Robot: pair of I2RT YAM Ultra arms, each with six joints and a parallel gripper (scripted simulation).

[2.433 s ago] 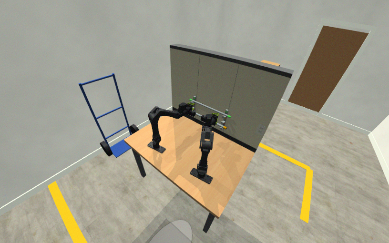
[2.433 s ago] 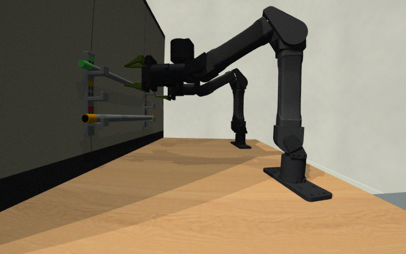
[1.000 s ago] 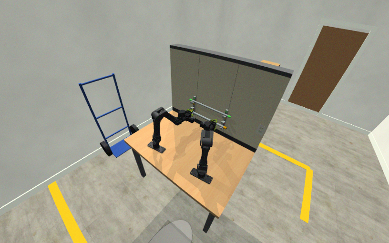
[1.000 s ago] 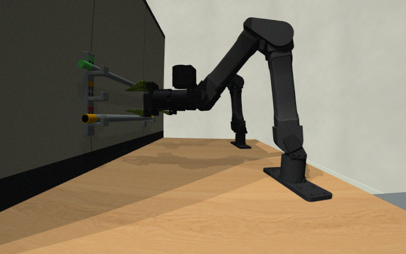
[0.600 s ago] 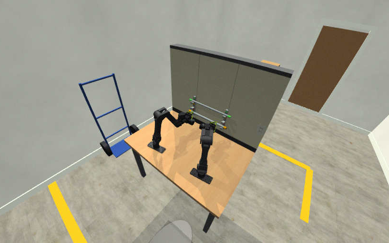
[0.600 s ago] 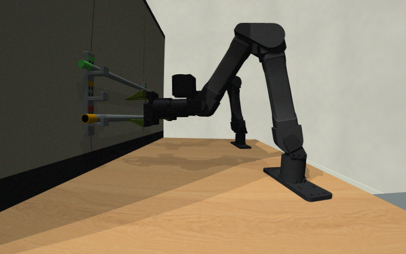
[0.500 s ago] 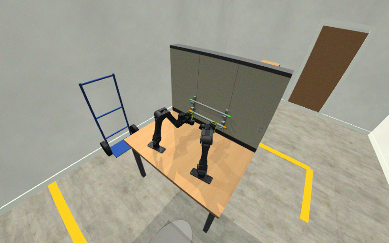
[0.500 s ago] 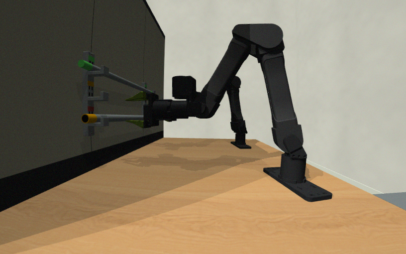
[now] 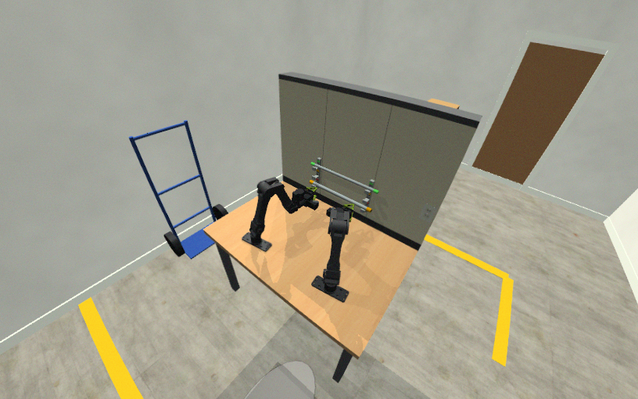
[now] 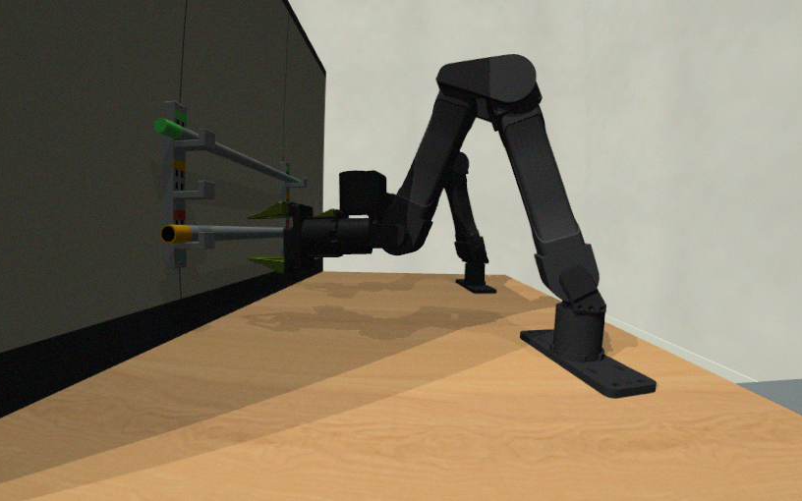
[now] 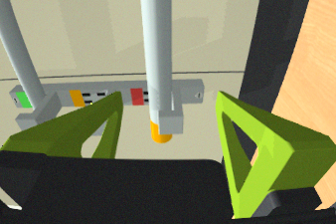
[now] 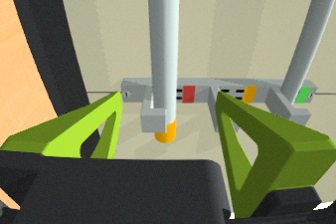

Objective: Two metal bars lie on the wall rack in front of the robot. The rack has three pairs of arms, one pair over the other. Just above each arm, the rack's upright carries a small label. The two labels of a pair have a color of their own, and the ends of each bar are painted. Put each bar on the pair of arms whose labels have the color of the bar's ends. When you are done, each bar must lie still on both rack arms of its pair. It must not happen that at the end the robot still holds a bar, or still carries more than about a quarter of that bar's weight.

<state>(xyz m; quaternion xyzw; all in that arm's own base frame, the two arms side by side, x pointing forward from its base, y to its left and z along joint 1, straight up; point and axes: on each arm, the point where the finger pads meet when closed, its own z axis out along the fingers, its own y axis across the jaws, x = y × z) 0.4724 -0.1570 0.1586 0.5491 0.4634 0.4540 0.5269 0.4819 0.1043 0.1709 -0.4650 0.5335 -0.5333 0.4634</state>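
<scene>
Now: the orange-ended bar 6 cm ahead of my left hand, 15 cm to the right of it and 1 cm above it. From my left hand the other things lie so: wall panel (17 cm ahead, 17 cm to the right, 27 cm above); green-ended bar (7 cm ahead, 16 cm to the right, 16 cm above).
</scene>
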